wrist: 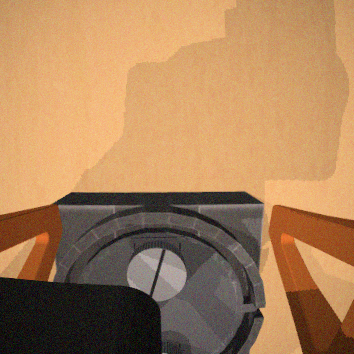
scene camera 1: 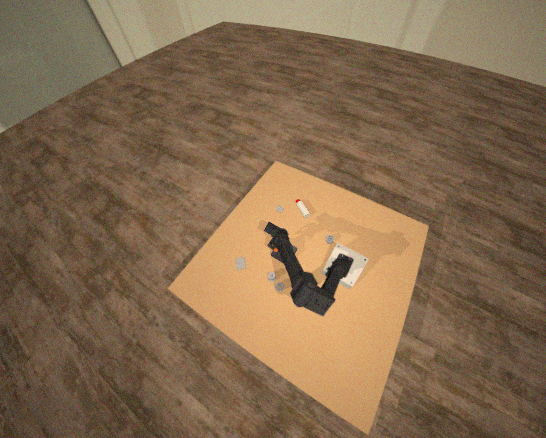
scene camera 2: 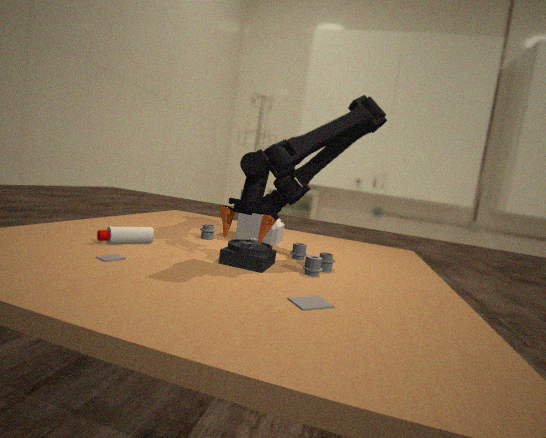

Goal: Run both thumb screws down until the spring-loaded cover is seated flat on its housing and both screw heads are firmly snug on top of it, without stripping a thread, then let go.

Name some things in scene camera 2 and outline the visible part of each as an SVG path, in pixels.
My gripper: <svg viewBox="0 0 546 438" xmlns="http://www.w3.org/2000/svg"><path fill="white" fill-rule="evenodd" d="M246 180L241 200L229 198L228 203L234 204L234 209L224 205L219 208L223 222L223 236L227 236L235 212L252 215L252 213L261 214L263 216L258 237L258 244L261 244L266 233L275 224L276 220L274 219L275 216L270 213L271 209L266 204L262 204L266 187L255 182L255 185L251 185L251 181Z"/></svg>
A white cylinder with red cap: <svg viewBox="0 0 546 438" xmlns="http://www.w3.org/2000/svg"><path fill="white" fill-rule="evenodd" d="M97 232L98 241L107 241L108 244L152 243L154 240L154 230L152 227L108 227L107 230L98 230Z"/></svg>
